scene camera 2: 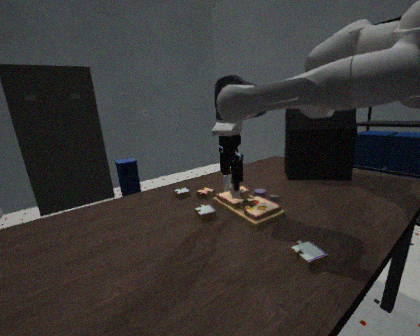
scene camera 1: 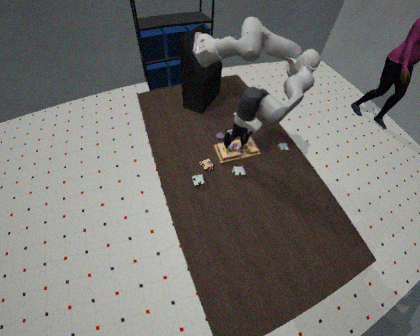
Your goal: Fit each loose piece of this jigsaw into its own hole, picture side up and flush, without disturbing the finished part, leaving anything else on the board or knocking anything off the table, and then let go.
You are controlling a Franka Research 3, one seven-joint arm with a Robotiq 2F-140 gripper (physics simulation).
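Note:
The jigsaw board (scene camera 1: 240, 158) (scene camera 2: 270, 218) has a light rim and a colourful finished part. My gripper (scene camera 1: 236, 144) (scene camera 2: 232, 189) points down over the board and is shut on a picture-side-up jigsaw piece (scene camera 1: 234, 146) (scene camera 2: 243, 189), partly hidden by the fingers. Whether this piece is seated or slightly raised is unclear. A loose piece with an orange picture (scene camera 1: 206, 164) (scene camera 2: 205, 191) lies beside the board. Three pale-topped pieces lie apart on the table: one (scene camera 1: 198, 180) (scene camera 2: 182, 191), another (scene camera 1: 239, 171) (scene camera 2: 205, 210), and a third (scene camera 1: 284, 146) (scene camera 2: 309, 251).
A purple round object (scene camera 1: 220, 135) (scene camera 2: 259, 192) stands close behind the board, with a small grey object (scene camera 2: 274, 198) near it. The brown table (scene camera 1: 270, 235) (scene camera 2: 125, 270) carries the black robot pedestal (scene camera 1: 201, 80) (scene camera 2: 320, 150). A person (scene camera 1: 397, 70) stands beyond the table.

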